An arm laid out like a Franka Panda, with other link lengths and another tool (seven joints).
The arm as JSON. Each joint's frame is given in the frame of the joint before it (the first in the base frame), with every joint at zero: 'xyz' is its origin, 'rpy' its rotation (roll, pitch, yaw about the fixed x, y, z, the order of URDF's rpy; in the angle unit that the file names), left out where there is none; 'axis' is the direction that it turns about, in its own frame. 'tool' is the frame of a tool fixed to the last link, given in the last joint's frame.
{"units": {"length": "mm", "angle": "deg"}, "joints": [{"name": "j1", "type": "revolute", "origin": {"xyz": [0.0, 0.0, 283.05]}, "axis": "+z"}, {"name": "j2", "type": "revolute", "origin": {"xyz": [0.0, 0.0, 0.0]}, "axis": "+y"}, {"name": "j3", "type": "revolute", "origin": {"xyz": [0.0, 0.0, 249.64]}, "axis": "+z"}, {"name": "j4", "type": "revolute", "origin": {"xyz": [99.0, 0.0, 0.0]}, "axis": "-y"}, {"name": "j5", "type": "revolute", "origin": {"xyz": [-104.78, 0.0, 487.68]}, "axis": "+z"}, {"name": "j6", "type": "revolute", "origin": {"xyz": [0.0, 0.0, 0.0]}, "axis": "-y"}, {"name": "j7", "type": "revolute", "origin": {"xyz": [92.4, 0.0, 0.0]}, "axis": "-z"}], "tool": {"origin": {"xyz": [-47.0, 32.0, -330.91], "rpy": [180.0, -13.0, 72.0]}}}
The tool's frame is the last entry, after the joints.
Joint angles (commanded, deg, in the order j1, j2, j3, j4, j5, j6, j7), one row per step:
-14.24 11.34 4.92 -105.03 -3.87 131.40 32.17
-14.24 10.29 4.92 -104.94 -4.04 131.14 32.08
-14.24 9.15 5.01 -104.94 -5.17 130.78 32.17
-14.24 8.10 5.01 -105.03 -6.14 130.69 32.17
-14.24 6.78 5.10 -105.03 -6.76 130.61 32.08
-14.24 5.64 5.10 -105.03 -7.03 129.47 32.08
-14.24 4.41 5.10 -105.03 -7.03 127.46 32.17
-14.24 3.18 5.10 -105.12 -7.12 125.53 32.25
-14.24 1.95 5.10 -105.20 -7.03 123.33 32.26
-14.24 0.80 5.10 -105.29 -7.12 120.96 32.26
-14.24 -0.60 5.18 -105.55 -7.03 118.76 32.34
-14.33 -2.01 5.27 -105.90 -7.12 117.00 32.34
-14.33 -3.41 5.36 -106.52 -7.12 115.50 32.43
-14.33 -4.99 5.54 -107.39 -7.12 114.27 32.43
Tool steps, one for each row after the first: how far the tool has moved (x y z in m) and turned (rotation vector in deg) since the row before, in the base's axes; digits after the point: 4 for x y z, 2 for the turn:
0.0025 -0.0015 0.0144 -0.41 -0.82 0.15
0.0009 -0.0034 0.0138 -1.21 -0.60 0.45
0.0011 -0.0041 0.0125 -1.11 -0.70 0.38
0.0026 -0.0018 0.0175 -0.90 -1.10 0.40
-0.0034 -0.0013 0.0121 -0.40 0.06 -0.02
-0.0076 -0.0001 0.0108 -0.04 0.78 -0.30
-0.0081 -0.0003 0.0099 -0.12 0.80 -0.26
-0.0096 0.0006 0.0093 0.06 1.04 -0.29
-0.0112 0.0000 0.0077 -0.06 1.32 -0.25
-0.0108 0.0020 0.0095 0.07 1.04 -0.28
-0.0096 0.0001 0.0096 -0.16 0.73 -0.19
-0.0096 0.0018 0.0071 -0.04 0.72 -0.19
-0.0095 0.0029 0.0070 -0.11 0.54 0.02

